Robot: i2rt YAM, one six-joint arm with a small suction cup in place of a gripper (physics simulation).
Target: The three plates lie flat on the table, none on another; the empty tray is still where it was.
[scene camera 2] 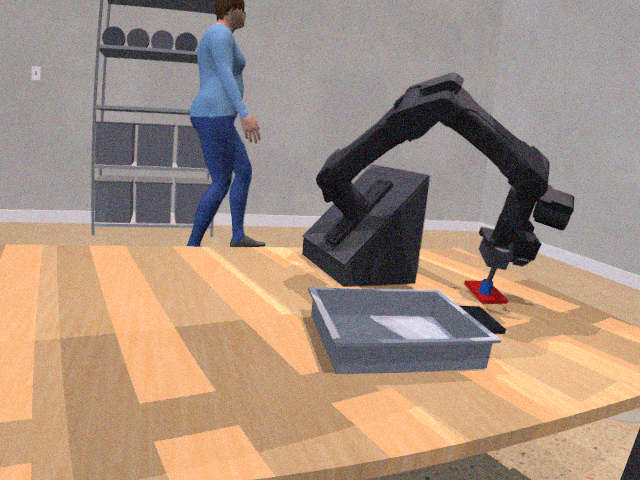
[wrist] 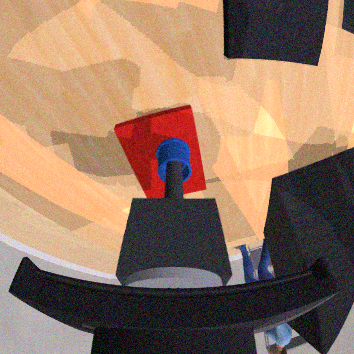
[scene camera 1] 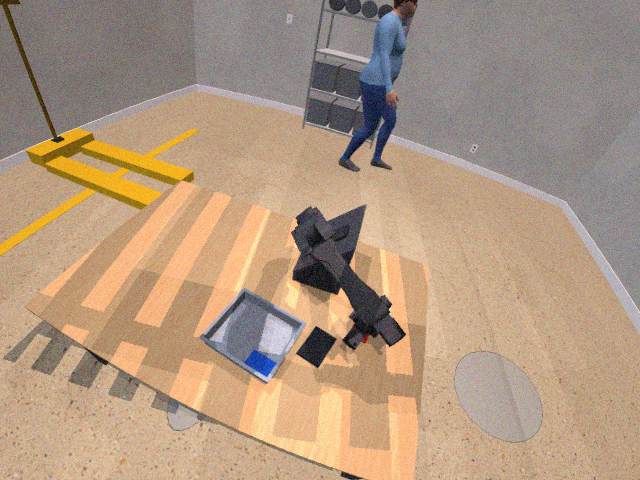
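Where they show: hand, tool point: (scene camera 2: 482,295) (wrist: 173,148); arm's base, link origin: (scene camera 2: 359,212) (wrist: 337,258).
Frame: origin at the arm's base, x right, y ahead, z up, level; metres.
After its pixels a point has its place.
My suction cup (scene camera 2: 485,287) (wrist: 173,156) is blue and is shut on the red plate (scene camera 2: 498,298) @(x -0.214, y 0.274, z -0.131 m) (wrist: 135,145) @(x -0.226, y 0.263, z -0.128 m), near its middle. The red plate is level or nearly so, low over the table; whether it touches the wood I cannot tell. In scene camera 1 the wrist hides most of it. The black plate (scene camera 1: 316,346) @(x -0.077, y 0.350, z -0.132 m) (scene camera 2: 483,319) @(x -0.091, y 0.365, z -0.132 m) (wrist: 275,30) @(x -0.095, y 0.313, z -0.132 m) lies flat on the table between the tray and the red plate, apart from both. The blue plate (scene camera 1: 260,363) @(x 0.068, y 0.464, z -0.128 m) lies inside the grey tray (scene camera 1: 234,360) @(x 0.136, y 0.496, z -0.091 m) (scene camera 2: 413,356) @(x 0.149, y 0.487, z -0.116 m), at its near corner; the tray wall hides it in scene camera 2.
The arm's dark wedge base (scene camera 1: 316,276) @(x -0.005, y 0.118, z -0.074 m) (scene camera 2: 382,232) @(x 0.003, y 0.118, z -0.022 m) stands behind the tray on the striped table (scene camera 1: 170,330) @(x 0.378, y 0.468, z -0.141 m) (scene camera 2: 258,403) @(x 0.373, y 0.511, z -0.141 m). A person in blue (scene camera 1: 383,56) (scene camera 2: 217,77) is on the floor beyond, by a shelf rack. A yellow pallet jack (scene camera 1: 103,180) is beyond the table's left side.
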